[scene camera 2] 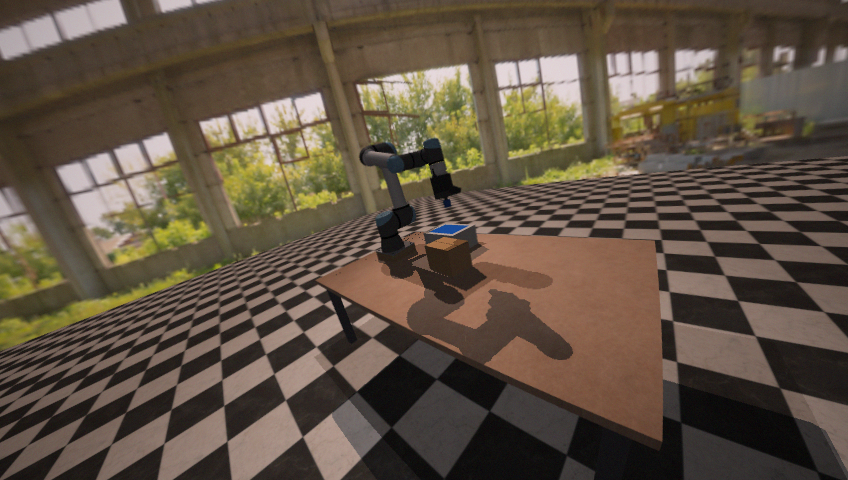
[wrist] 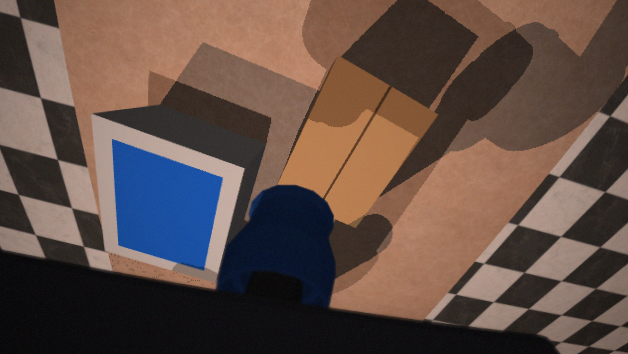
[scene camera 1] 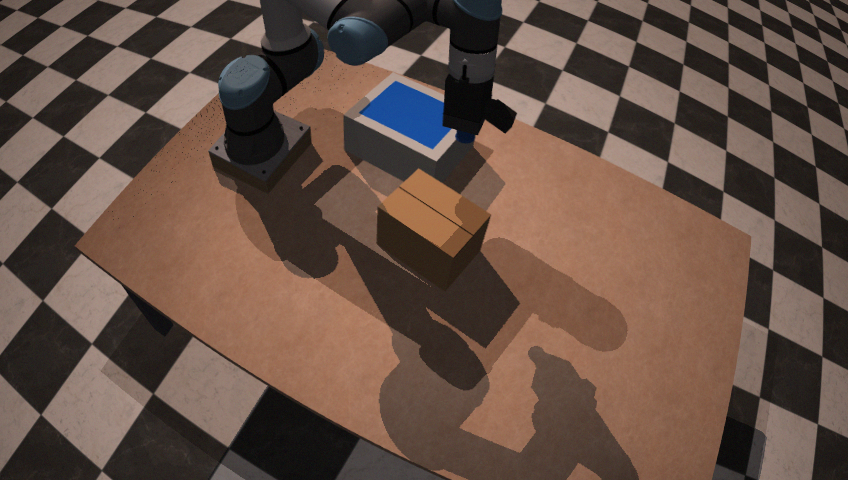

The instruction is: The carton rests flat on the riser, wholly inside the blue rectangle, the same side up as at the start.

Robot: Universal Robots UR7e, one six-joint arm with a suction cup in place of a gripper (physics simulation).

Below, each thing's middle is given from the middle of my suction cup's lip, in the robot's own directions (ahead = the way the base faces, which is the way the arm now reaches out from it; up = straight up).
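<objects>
My suction cup is 50 mm to the left of the brown carton (scene camera 1: pixel 437 232), 20 mm past it and 240 mm above it. Counted from my suction cup, there's also a grey riser (scene camera 2: pixel 467 232), 200 mm to the left, 170 mm behind and 250 mm below. Going by their middles, the brown carton is the nearest to my suction cup of the things named here.
</objects>
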